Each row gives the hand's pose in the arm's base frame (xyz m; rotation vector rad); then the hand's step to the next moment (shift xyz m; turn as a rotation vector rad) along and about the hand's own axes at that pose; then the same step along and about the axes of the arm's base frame.
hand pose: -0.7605 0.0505 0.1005 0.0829 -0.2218 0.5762
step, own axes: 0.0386 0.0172 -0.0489 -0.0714 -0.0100 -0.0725
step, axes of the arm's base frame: 0.0311 0.0417 -0.0384 -0.0394 -0.0361 -0.0872
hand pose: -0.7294 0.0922 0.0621 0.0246 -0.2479 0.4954
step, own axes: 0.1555 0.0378 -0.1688 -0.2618 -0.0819 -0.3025
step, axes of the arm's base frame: 0.1531 0.1200 -0.1275 -0.1145 -0.1693 -0.3535
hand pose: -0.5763 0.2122 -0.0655 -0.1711 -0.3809 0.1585
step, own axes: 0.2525 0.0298 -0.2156 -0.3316 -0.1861 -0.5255
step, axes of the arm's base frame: 0.3100 0.0465 -0.1133 -0.0807 -0.3139 -0.5619
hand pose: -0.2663 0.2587 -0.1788 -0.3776 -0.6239 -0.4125
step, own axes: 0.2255 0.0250 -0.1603 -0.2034 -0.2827 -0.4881
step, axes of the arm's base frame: 0.2549 -0.1093 0.0159 -0.0503 -0.4119 -0.4328
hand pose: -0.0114 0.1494 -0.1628 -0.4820 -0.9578 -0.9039
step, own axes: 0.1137 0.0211 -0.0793 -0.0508 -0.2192 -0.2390
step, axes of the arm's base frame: 0.0865 -0.0942 0.0574 -0.0788 -0.2680 -0.1723
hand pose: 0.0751 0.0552 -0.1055 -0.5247 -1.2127 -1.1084
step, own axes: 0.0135 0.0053 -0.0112 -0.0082 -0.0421 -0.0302
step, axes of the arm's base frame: 0.0093 -0.0122 0.0100 -0.0226 -0.0392 -0.0266
